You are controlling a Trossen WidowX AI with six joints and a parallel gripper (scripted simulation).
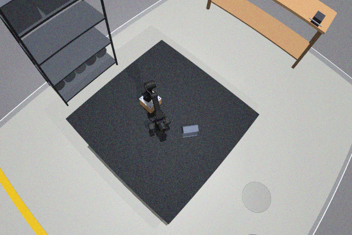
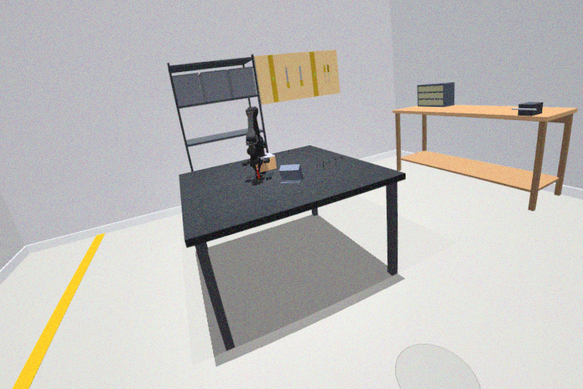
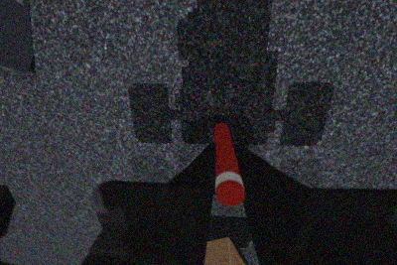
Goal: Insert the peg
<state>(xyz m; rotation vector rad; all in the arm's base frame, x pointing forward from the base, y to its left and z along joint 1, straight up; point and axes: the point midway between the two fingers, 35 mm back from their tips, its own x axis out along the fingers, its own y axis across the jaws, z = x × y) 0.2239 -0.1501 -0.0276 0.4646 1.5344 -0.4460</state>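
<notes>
My gripper tip is 23 cm short of the grey sloped panel and 13 cm to the right of it. From my gripper tip the other things lie so: red peg: 2 cm above.
</notes>
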